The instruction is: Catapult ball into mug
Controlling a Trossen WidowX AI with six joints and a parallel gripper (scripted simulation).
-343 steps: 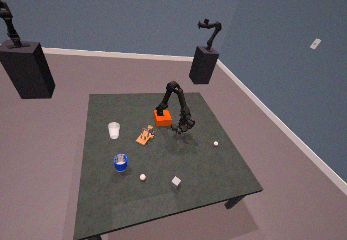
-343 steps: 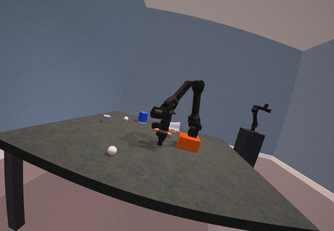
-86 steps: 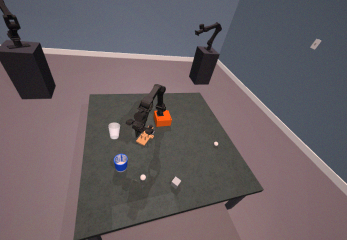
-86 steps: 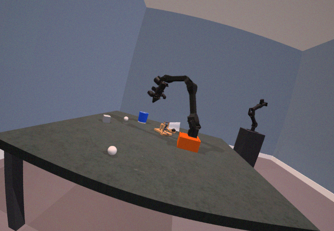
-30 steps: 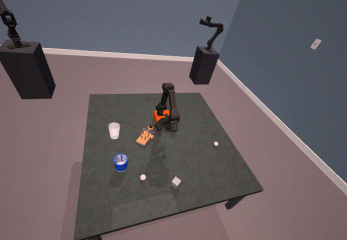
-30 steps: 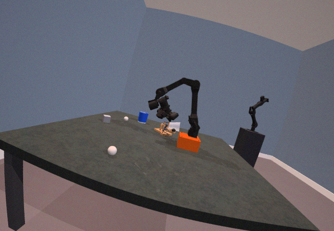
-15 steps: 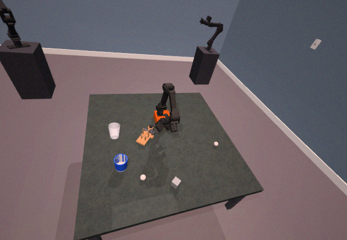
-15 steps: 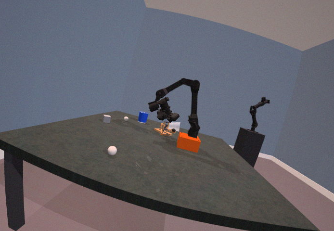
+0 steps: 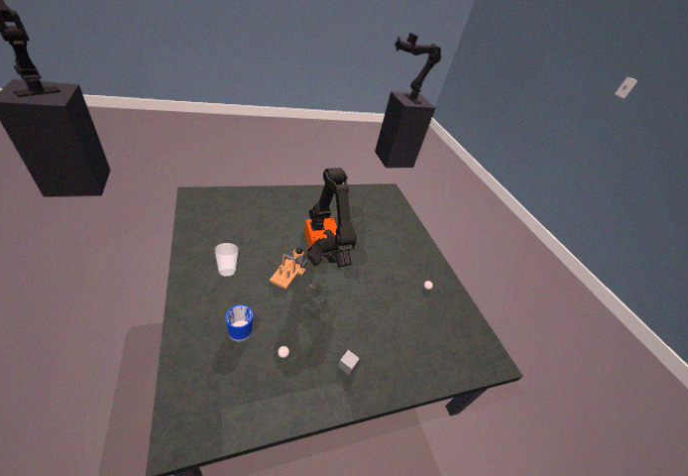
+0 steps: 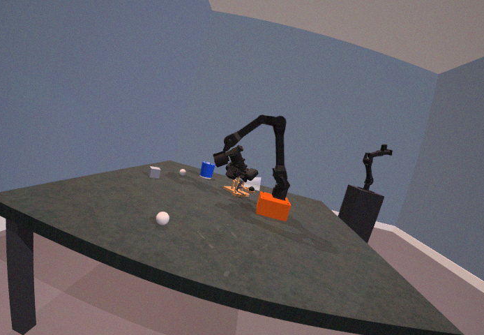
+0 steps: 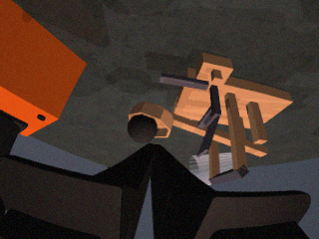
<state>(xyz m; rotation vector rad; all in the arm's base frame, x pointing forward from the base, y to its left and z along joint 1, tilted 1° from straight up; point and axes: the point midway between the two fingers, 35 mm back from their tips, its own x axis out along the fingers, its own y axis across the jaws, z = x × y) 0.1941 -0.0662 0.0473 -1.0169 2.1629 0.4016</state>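
The black ball lies 4 cm behind my gripper tip, 3 cm to the right of it and 4 cm below it. Round my gripper tip: blue mug: 28 cm ahead, 31 cm to the right, 7 cm below; grey cube: 49 cm ahead, 5 cm to the left, 7 cm below; wooden catapult: 2 cm ahead, 6 cm to the right, 5 cm below.
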